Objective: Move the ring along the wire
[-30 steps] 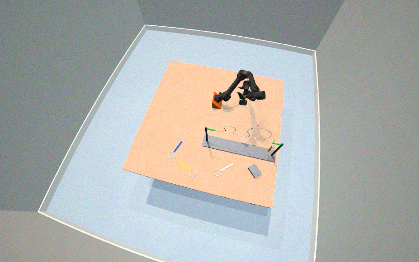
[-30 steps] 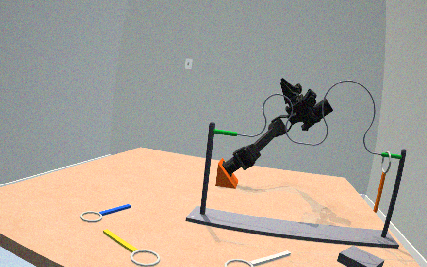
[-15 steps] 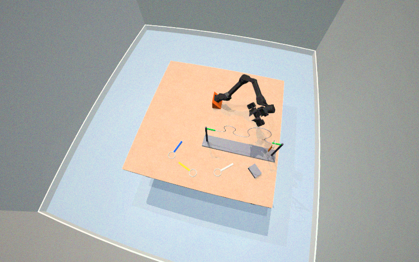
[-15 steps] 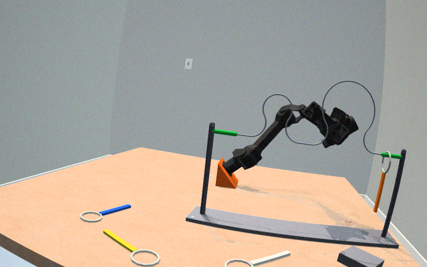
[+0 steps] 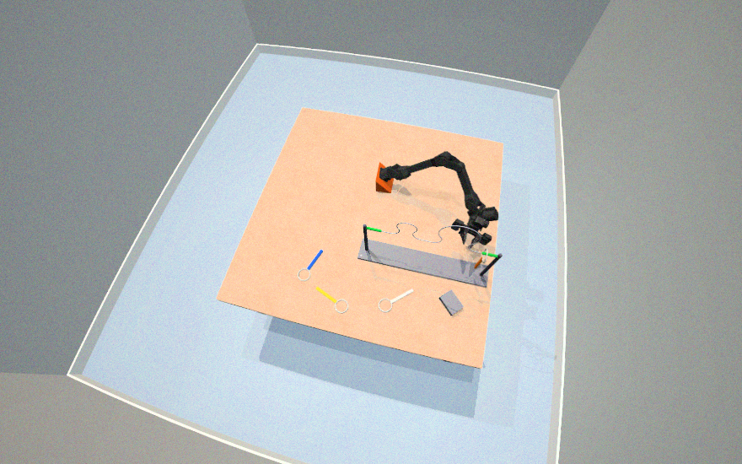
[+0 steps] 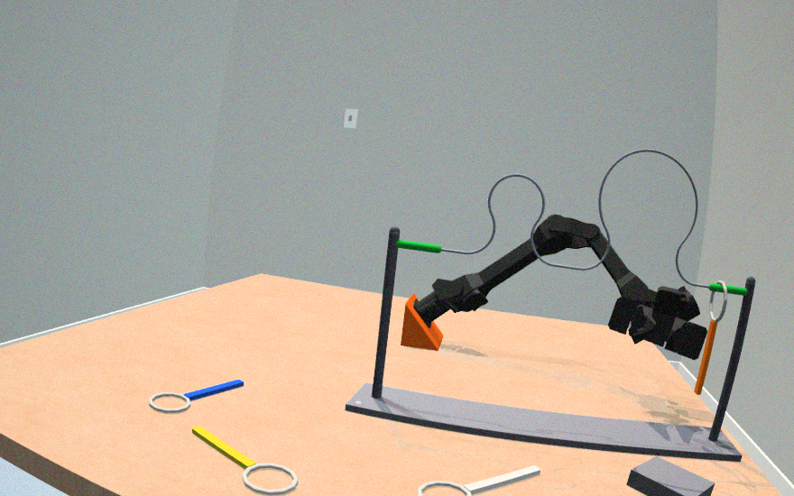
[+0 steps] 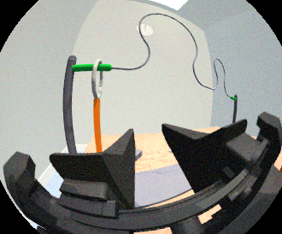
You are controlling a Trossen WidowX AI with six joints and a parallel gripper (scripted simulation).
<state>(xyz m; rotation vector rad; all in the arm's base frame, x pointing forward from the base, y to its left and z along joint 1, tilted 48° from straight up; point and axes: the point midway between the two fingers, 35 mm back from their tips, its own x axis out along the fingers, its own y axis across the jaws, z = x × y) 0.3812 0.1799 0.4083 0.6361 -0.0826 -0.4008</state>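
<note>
Right now my gripper tip is 7 cm short of the orange-handled ring, 6 cm to the right of it and 2 cm below it. From my gripper tip the other things lie so: yellow-handled ring (26 cm ahead, 59 cm to the right, 17 cm below); grey block (22 cm ahead, 4 cm to the right, 16 cm below); white-handled ring (24 cm ahead, 31 cm to the right, 17 cm below).
</note>
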